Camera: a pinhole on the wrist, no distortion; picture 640 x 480 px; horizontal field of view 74.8 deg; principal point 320.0 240.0 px. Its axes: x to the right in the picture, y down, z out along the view. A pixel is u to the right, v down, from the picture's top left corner.
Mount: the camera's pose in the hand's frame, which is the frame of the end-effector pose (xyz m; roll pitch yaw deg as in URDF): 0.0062 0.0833 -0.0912 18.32 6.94 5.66
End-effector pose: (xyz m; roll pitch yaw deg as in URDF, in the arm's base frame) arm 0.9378 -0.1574 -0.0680 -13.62 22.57 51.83
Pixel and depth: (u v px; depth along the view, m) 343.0 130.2 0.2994
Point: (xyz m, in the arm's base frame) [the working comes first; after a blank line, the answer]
In the camera's frame: 0.0165 -0.0785 0.2994

1.0508 -0.0765 0.0700
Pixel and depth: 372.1 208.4 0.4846
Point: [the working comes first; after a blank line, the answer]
In the camera's frame: 0.0603 -0.0366 0.4846

1.1075 0.0466 0.2101
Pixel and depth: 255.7 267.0 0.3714
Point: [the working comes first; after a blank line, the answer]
In the camera's frame: -0.0571 0.0240 0.3714

0.9610 -0.0419 0.1787
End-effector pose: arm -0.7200 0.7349 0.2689 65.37 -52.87 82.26
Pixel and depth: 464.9 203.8 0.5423
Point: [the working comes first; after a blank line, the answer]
In the camera's frame: 0.1877 -0.0469 0.5423

-0.3161 0.7958 0.5245
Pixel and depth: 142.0 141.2 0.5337
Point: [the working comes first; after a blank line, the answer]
In the camera's frame: -0.2270 -0.1260 0.5337

-0.2766 0.6196 0.1427
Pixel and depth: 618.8 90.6 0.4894
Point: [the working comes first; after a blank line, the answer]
In the camera's frame: 0.3494 -0.1747 0.4894

-0.3510 0.9995 0.5748
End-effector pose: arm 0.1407 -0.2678 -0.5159 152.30 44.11 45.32
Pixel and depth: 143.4 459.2 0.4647
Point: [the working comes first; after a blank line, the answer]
In the camera's frame: -0.1961 0.2434 0.4647

0.1600 -0.7383 -0.6550
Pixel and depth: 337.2 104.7 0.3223
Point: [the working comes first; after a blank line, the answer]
In the camera's frame: 0.0132 -0.1042 0.3223

0.0632 -0.3239 -0.7165
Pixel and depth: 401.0 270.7 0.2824
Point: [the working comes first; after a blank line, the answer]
In the camera's frame: 0.0547 0.0207 0.2824

0.1931 -0.3595 -0.6889
